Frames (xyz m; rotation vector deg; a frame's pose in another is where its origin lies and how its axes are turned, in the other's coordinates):
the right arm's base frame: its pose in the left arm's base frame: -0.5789 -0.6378 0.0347 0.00 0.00 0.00
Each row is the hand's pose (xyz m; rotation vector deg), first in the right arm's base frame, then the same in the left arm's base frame.
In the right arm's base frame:
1: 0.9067 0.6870 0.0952 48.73 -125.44 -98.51
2: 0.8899 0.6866 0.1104 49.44 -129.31 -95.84
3: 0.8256 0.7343 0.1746 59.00 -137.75 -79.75
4: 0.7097 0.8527 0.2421 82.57 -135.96 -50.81
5: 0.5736 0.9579 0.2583 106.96 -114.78 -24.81
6: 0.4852 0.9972 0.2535 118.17 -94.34 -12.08
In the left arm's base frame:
1: 0.3278 0.0492 0.1299 48.73 -125.44 -98.51
2: 0.3110 0.0488 0.1451 49.44 -129.31 -95.84
3: 0.2467 0.0965 0.2093 59.00 -137.75 -79.75
4: 0.1308 0.2149 0.2768 82.57 -135.96 -50.81
5: -0.0053 0.3201 0.2930 106.96 -114.78 -24.81
6: -0.0937 0.3594 0.2882 118.17 -94.34 -12.08

